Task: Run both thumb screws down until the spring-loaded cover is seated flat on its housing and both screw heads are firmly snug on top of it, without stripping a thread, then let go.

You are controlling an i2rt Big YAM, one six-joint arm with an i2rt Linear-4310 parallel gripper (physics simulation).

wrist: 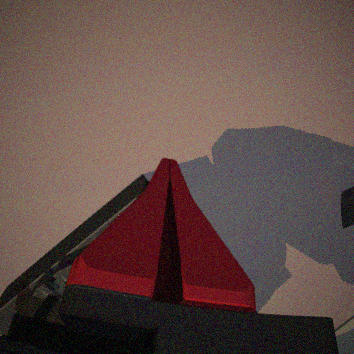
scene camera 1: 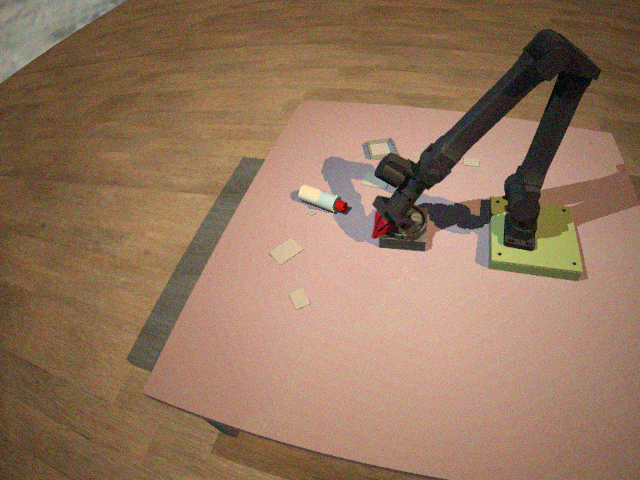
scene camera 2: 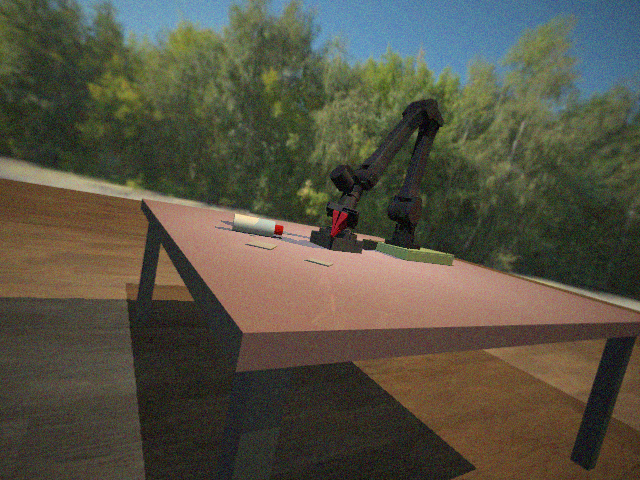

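Pixels of known places: gripper, fingertip midpoint: [wrist: 166,167] [scene camera 1: 373,237] [scene camera 2: 331,236]; arm's base, link origin: [scene camera 1: 518,233] [scene camera 2: 401,246].
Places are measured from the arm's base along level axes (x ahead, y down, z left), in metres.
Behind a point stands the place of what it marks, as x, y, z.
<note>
The dark square housing [scene camera 1: 402,243] @(0.313, 0.009, 0.106) [scene camera 2: 346,244] @(0.323, 0.011, 0.108) sits on the pink table, under the wrist of the arm. A round grey part, which may be the cover, shows on it in scene camera 1, partly behind the gripper. A dark edge of the housing [wrist: 112,207] @(0.353, 0.011, 0.111) shows behind the fingers in the wrist view. My gripper [scene camera 1: 374,236] @(0.389, -0.007, 0.118) [scene camera 2: 333,235] @(0.389, -0.007, 0.118) [wrist: 166,167] @(0.389, -0.007, 0.118) is shut, its red fingertips touching with nothing between them. The tips point down at the side of the housing facing the white cylinder. The thumb screws cannot be made out, and the cover's seating is hidden.
A white cylinder with a red end [scene camera 1: 319,198] @(0.581, -0.009, 0.010) [scene camera 2: 254,225] @(0.596, 0.007, 0.015) lies beyond the fingertips. Flat tan tiles [scene camera 1: 286,251] @(0.619, 0.032, 0.191) [scene camera 2: 261,245] @(0.631, 0.032, 0.205) lie on the table. A small square tray [scene camera 1: 366,150] @(0.512, 0.025, -0.288) stands behind the gripper. The arm's yellow-green base [scene camera 1: 537,263] @(-0.052, -0.006, 0.100) [scene camera 2: 439,258] @(-0.098, 0.012, 0.105) is to the right.
</note>
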